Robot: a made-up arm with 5 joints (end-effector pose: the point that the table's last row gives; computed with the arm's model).
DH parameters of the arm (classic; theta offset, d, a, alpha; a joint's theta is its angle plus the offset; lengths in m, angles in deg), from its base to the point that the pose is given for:
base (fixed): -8.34 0.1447 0.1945 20
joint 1: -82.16 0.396 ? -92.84
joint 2: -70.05 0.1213 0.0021 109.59
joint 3: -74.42 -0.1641 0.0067 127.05
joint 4: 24.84 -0.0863 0.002 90
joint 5: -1 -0.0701 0.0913 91.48
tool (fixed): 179.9 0.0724 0 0
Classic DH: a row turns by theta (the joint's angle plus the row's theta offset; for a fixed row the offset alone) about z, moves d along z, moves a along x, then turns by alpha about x.
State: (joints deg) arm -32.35 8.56 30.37 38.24 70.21
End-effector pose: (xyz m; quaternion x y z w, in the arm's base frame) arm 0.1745 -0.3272 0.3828 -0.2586 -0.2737 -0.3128 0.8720
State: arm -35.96 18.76 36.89 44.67 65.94
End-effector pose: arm 0.1770 -0.3138 0.3858 -0.2118 -0.2004 -0.3746 0.8801
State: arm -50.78 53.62 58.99 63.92 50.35
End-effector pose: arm 0.1871 -0.2896 0.4148 -0.0063 0.0040 -0.5230 0.8523
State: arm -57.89 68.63 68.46 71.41 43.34
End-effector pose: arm 0.1895 -0.2905 0.4346 0.0903 0.0553 -0.5623 0.8201
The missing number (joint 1, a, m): 0.1411
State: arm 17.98 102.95 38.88 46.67 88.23
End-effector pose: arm 0.3036 -0.1473 0.4771 0.5091 -0.2913 -0.2775 0.7608
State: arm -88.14 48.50 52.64 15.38 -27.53
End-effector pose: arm 0.0208 -0.3778 0.4863 0.4709 0.4138 -0.3479 0.6971
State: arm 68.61 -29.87 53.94 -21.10 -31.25
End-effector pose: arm 0.3232 -0.0357 0.6367 -0.7235 0.2169 0.4310 0.4937
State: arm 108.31 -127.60 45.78 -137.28 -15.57
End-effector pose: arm 0.0638 0.1092 0.6173 -0.8284 0.5137 0.1607 0.1548
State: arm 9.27 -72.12 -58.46 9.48 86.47
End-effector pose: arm 0.3737 -0.3612 0.4614 -0.2543 -0.9296 0.1632 0.2111
